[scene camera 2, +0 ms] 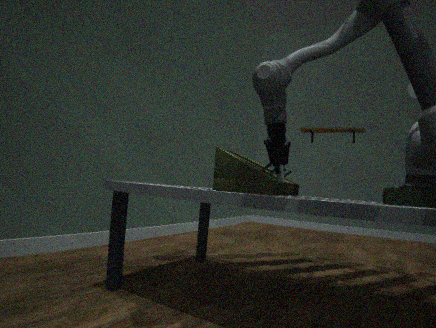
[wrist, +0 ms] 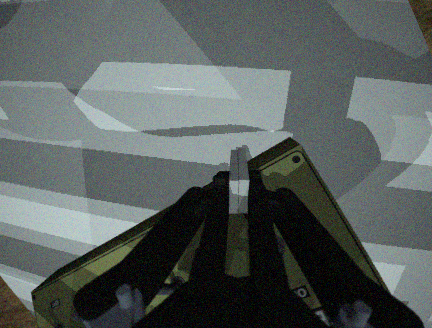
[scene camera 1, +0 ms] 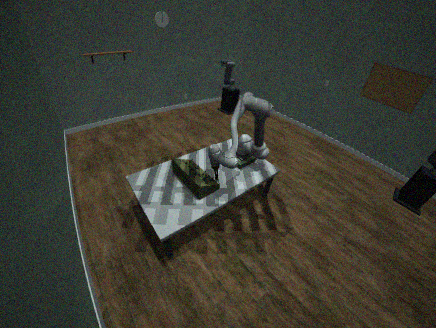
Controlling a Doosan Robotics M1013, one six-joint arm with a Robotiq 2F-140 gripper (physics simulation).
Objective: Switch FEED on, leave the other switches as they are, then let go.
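Where they show: gripper, fingertip midpoint: (scene camera 2: 281,182) (wrist: 237,162) (scene camera 1: 216,181); arm's base at its link origin: (scene camera 2: 425,190) (scene camera 1: 241,154).
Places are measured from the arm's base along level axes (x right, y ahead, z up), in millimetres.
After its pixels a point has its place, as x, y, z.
Observation:
The olive-green sloped switch panel (scene camera 1: 206,191) @(-237, 729, 8) (scene camera 2: 237,176) @(-236, 704, 1) (wrist: 320,200) @(-225, 608, 23) stands on the table. My gripper (scene camera 1: 217,176) @(-172, 544, -10) (scene camera 2: 281,173) (wrist: 237,162) @(-172, 544, -10) is shut and empty, its fingertips together, pointing down at the low end of the panel's sloped face. In the scene camera 2 view thin dark levers stick out on both sides of the fingertips. In the wrist view the fingers cover the FEED lever, so its position cannot be told. A small label (wrist: 301,292) @(-170, 667, 52), partly hidden, shows an O right of the fingers. Another small label (wrist: 55,303) @(193, 592, 14) is at the lower left.
The panel stands on a pale table (scene camera 1: 167,227) @(-321, 1196, -62) (scene camera 2: 160,189) @(-398, 950, -76) with striped shadows. A second low green object (scene camera 1: 246,162) @(-137, 57, -5) lies near the arm's base. A wall shelf (scene camera 1: 107,53) (scene camera 2: 332,130) and dark pedestals (scene camera 1: 229,99) (scene camera 1: 416,190) are away from the table.

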